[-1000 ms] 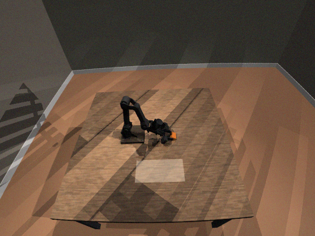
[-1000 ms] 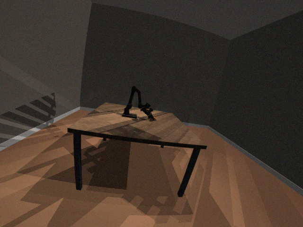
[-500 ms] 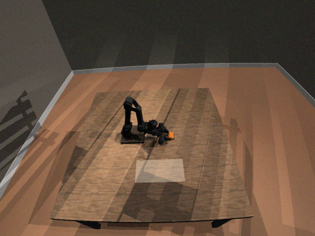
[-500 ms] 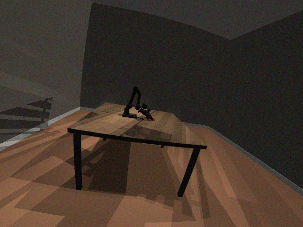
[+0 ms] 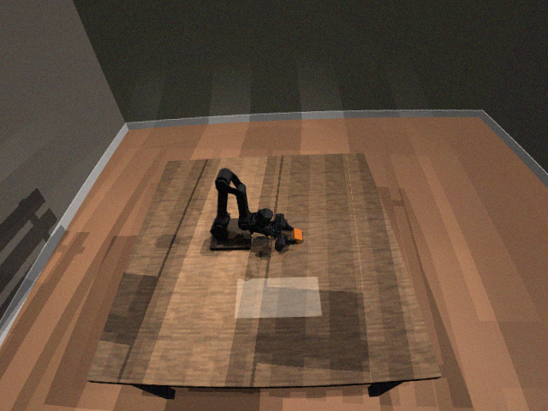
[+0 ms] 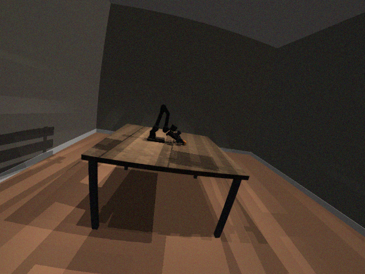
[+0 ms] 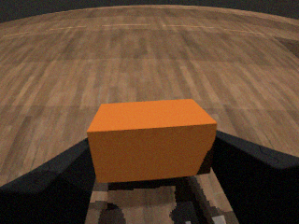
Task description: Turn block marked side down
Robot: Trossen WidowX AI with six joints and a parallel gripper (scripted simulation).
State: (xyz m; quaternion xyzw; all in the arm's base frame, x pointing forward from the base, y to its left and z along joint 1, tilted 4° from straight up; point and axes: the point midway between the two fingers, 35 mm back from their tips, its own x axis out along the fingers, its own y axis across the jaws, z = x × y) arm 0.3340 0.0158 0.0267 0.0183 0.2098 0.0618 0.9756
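Right now my gripper tip is 10 mm above the orange block.
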